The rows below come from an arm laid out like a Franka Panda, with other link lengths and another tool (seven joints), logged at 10 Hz.
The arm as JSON. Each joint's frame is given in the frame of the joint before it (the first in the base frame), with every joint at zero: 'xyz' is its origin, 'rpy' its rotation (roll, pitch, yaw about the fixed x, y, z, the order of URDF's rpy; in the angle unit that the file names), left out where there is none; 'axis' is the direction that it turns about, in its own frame. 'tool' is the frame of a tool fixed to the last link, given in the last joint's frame.
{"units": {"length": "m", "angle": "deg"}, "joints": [
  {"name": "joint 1", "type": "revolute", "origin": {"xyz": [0.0, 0.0, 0.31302]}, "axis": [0.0, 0.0, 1.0]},
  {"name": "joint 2", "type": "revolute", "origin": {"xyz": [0.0, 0.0, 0.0], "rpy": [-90.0, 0.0, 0.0]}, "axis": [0.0, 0.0, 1.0]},
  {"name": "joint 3", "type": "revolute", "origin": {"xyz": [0.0, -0.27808, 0.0], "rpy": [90.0, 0.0, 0.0]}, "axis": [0.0, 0.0, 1.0]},
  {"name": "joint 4", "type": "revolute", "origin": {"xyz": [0.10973, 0.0, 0.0], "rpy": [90.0, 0.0, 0.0]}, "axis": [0.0, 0.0, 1.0]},
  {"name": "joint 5", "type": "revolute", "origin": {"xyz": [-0.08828, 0.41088, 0.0], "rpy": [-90.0, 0.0, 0.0]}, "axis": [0.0, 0.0, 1.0]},
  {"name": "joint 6", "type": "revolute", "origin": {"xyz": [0.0, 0.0, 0.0], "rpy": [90.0, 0.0, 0.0]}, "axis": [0.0, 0.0, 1.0]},
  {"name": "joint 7", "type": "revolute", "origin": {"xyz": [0.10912, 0.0, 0.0], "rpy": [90.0, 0.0, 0.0]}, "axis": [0.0, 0.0, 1.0]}
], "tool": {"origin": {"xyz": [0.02, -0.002, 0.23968], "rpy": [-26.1, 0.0, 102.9]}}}
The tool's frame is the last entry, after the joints.
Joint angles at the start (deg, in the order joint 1, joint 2, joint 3, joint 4, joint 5, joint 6, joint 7):
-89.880 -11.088 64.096 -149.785 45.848 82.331 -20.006
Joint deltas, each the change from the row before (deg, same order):
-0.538 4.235 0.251 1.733 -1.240 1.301 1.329
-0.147 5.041 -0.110 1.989 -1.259 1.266 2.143
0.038 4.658 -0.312 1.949 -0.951 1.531 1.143
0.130 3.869 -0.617 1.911 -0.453 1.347 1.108
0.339 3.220 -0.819 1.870 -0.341 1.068 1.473
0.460 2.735 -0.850 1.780 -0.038 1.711 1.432
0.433 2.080 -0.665 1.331 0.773 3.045 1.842
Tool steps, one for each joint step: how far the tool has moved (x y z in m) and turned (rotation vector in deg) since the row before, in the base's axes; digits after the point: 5 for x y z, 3 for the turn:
0.01111 0.00166 0.00119 1.408 -0.457 0.035
0.01324 0.00322 0.00262 1.878 -0.082 -0.329
0.01514 0.00113 0.00238 1.725 -1.144 -0.508
0.01602 -0.00234 0.00309 1.387 -1.095 -1.208
0.01485 -0.00424 0.00303 0.979 -0.505 -1.403
0.01665 -0.00678 0.00094 0.241 -0.602 -1.955
0.01960 -0.00908 -0.00266 -0.775 -0.261 -3.304

